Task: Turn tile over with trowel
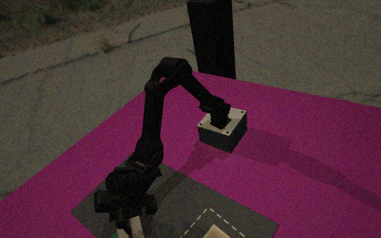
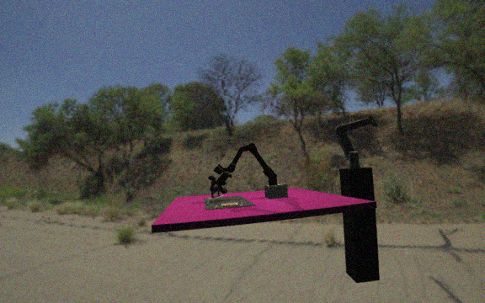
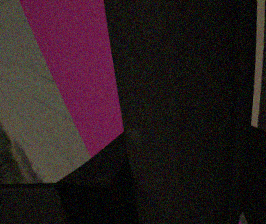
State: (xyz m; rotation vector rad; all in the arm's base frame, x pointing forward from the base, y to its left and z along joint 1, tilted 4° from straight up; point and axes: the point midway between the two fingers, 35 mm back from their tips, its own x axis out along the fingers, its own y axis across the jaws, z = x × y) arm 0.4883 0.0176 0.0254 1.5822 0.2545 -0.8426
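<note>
My gripper tip is 7 cm above the teal patch, 6 cm to the right of it and 2 cm short of it. The rest, counted from my gripper tip: dark trowel: 2 cm behind, 1 cm to the left, 1 cm below; dark grey mat: 12 cm behind, 10 cm below, 6 cm to the left; tile: 27 cm to the left, 16 cm behind, 7 cm below.
</note>
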